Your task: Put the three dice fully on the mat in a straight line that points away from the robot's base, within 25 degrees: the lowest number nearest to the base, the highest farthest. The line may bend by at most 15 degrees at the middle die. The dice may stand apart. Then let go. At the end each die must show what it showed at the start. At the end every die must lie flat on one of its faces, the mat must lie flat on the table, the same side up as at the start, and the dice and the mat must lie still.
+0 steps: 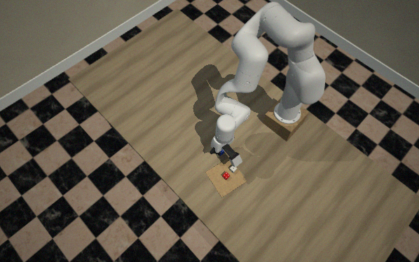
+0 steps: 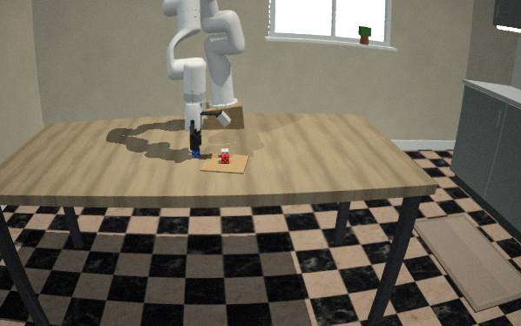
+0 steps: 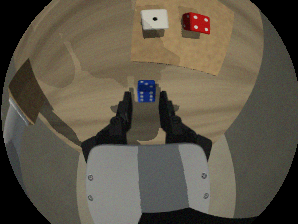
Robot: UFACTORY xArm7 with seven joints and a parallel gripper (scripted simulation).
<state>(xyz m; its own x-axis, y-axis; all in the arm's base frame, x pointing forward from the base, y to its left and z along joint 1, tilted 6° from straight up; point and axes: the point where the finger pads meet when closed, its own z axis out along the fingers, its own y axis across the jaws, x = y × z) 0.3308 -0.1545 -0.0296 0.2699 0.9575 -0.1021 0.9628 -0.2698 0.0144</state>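
My hand is 40 mm above the blue die. Also, from my hand: red die: 80 mm ahead, 90 mm to the left, 30 mm below; white die: 40 mm ahead, 100 mm to the left, 30 mm below; tan mat: 80 mm ahead, 90 mm to the left, 50 mm below.
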